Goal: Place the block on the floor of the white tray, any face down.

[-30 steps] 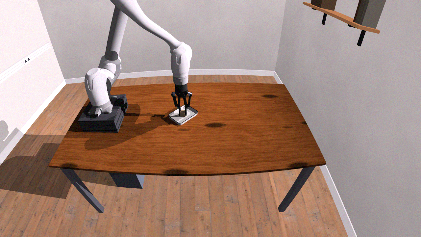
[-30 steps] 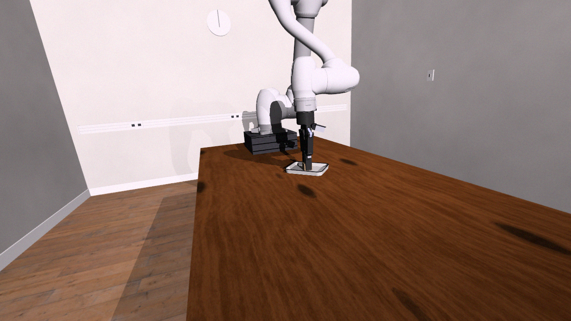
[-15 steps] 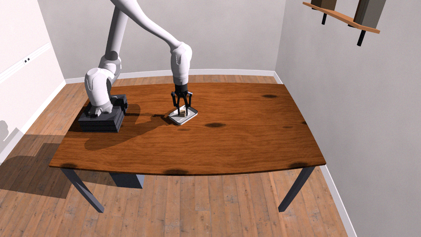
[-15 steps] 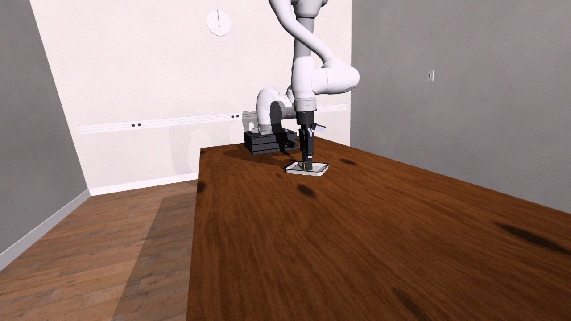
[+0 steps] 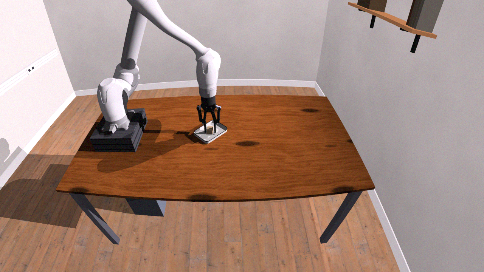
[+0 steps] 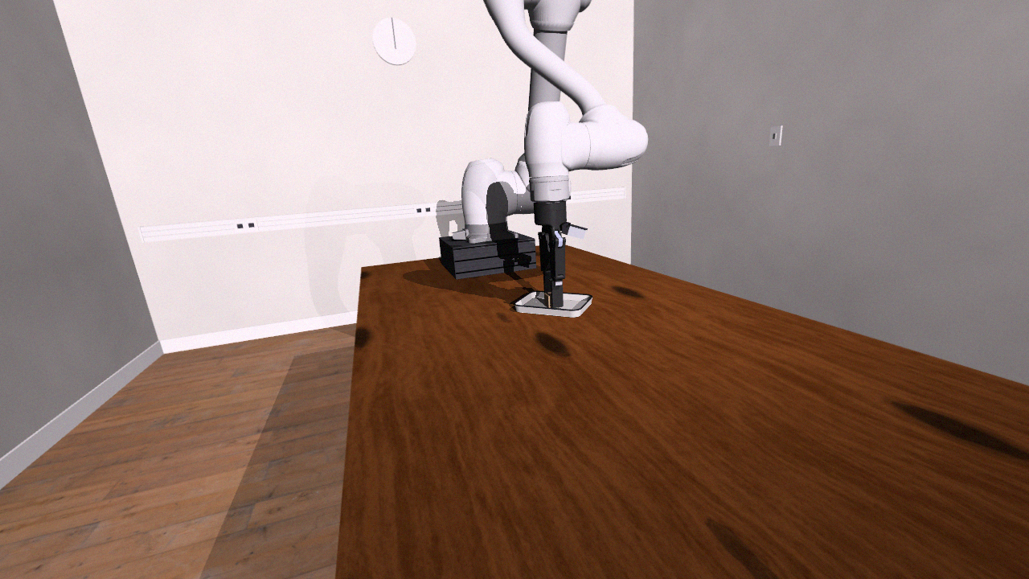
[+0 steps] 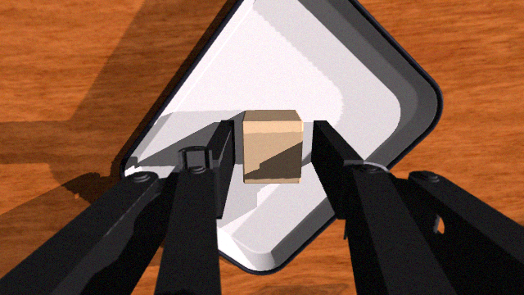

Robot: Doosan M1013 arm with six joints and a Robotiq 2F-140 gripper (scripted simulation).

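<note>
Right now the tan block is 2 cm below my hand. Also, from my hand: white tray: 3 cm below.
</note>
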